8 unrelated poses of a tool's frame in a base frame.
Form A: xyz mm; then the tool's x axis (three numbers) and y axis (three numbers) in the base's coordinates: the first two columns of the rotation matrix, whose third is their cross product.
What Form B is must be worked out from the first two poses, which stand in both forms.
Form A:
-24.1, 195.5, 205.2, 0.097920, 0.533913, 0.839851, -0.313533, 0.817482, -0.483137
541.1, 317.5, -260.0, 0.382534, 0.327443, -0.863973, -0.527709, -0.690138, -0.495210
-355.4, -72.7, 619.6, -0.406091, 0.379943, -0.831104, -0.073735, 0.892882, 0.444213
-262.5, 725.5, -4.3, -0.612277, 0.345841, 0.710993, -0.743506, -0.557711, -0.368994
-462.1, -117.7, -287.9, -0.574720, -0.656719, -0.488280, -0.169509, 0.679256, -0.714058
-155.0, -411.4, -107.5, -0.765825, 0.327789, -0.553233, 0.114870, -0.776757, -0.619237
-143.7, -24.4, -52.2, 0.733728, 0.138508, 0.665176, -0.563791, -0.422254, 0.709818
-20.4, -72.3, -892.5, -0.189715, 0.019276, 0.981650, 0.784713, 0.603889, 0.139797
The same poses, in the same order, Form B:
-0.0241, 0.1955, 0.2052, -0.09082, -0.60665, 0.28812, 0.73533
0.5411, 0.3175, -0.2600, -0.73551, 0.06807, 0.55145, 0.38768
-0.3554, -0.0727, 0.6196, 0.09434, 0.81141, 0.21132, 0.53671
-0.2625, 0.7255, -0.0043, 0.29446, -0.33762, 0.83196, 0.32735
-0.4621, -0.1177, -0.2879, -0.24886, 0.83001, -0.31375, 0.38821
-0.1550, -0.4114, -0.1075, -0.33680, -0.32858, 0.88031, 0.06047
-0.1437, -0.0244, -0.0522, 0.77261, -0.13761, 0.33793, 0.51955
-0.0204, -0.0723, -0.8925, -0.28987, -0.69341, -0.33769, 0.56667

